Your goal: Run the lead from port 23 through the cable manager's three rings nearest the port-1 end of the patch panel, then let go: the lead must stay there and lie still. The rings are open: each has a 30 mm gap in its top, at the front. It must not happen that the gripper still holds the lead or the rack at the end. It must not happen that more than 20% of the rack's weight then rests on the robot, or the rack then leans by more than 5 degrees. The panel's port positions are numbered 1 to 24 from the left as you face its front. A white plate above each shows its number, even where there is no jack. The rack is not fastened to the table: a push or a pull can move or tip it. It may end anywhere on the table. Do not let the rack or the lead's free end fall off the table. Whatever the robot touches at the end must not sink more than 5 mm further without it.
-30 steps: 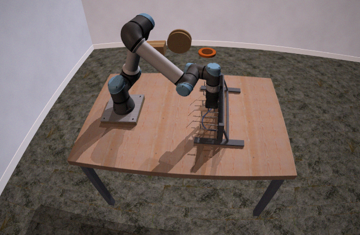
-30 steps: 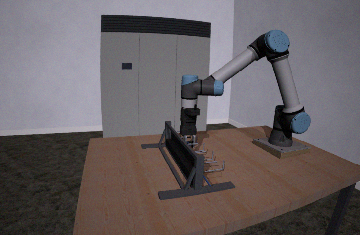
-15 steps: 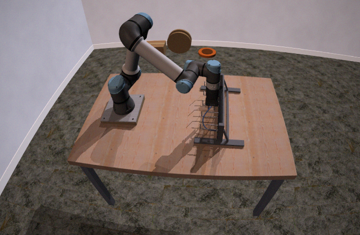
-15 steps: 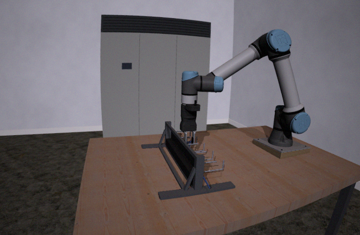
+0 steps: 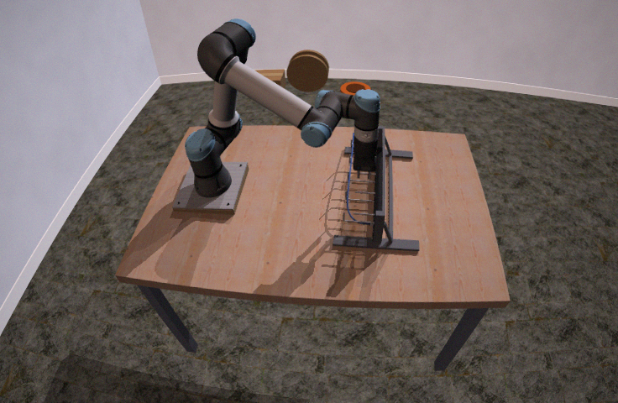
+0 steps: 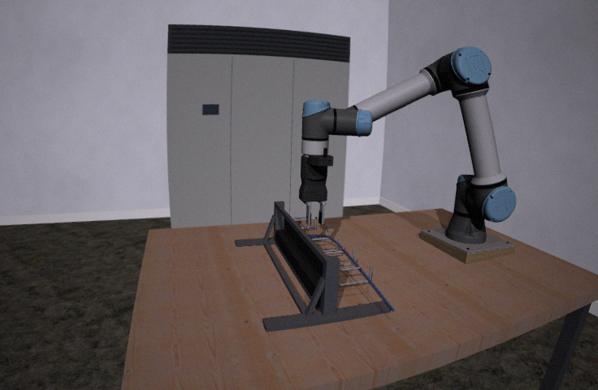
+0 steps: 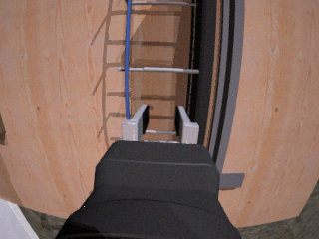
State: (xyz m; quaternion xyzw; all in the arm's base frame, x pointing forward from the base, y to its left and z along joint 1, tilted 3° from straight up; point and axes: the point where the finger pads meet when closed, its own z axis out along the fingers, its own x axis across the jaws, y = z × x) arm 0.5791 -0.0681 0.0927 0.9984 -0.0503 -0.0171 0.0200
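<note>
The dark rack lies 7 cm below my hand, 6 cm ahead of it and 4 cm to the left of it.
</note>
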